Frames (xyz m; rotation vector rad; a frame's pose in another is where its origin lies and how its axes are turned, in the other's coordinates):
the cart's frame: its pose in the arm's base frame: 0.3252 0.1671 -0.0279 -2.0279 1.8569 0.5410
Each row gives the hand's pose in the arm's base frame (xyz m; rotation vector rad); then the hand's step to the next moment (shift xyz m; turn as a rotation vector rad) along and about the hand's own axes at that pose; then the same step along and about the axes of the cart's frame.
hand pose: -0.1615 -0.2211 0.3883 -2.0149 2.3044 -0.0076
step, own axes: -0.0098 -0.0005 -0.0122 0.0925 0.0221 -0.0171
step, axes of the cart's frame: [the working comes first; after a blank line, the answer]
step, axes of the arm's base frame: 0.0010 0.0090 0.0128 -0.0351 -0.0894 0.0105

-0.0140 -0.0017 -0.0067 0.0698 0.0431 -0.0511
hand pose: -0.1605 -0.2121 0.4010 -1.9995 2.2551 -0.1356
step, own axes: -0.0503 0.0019 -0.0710 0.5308 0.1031 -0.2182
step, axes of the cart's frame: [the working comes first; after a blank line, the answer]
step, axes of the arm's base frame: -0.0068 0.0491 0.0716 -0.1966 -0.5178 0.1824

-0.0783 0.0029 -0.0380 0.3447 0.2437 -0.4022
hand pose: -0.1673 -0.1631 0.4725 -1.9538 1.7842 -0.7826
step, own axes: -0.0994 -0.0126 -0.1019 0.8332 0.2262 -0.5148
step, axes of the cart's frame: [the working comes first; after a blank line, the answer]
step, axes of the arm's base frame: -0.0581 0.1089 0.0720 -0.4669 -0.8052 0.3796

-0.1342 0.0486 -0.0064 0.4769 0.5403 -0.7007
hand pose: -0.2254 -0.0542 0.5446 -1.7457 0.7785 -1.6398
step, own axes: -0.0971 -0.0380 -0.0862 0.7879 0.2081 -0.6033
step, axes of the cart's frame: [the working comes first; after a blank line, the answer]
step, axes of the arm's base frame: -0.0914 0.0954 -0.0289 -0.5578 -0.7623 0.3686

-0.0754 0.0823 0.0765 0.4384 0.6269 -0.6655
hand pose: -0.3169 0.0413 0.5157 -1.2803 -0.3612 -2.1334
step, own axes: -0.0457 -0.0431 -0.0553 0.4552 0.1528 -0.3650
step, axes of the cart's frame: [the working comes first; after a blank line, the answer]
step, axes of the arm's base frame: -0.0502 0.0213 -0.0635 -0.3132 -0.4741 0.2023

0.0091 0.0476 0.0682 0.2884 0.3561 -0.3922
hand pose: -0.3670 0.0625 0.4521 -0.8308 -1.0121 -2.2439
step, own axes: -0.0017 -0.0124 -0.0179 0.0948 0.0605 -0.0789
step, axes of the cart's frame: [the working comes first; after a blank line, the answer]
step, axes of the arm's base frame: -0.0128 -0.0067 -0.0164 -0.0467 -0.1175 0.0538

0.0129 0.0133 0.0116 0.0720 0.0575 -0.1019
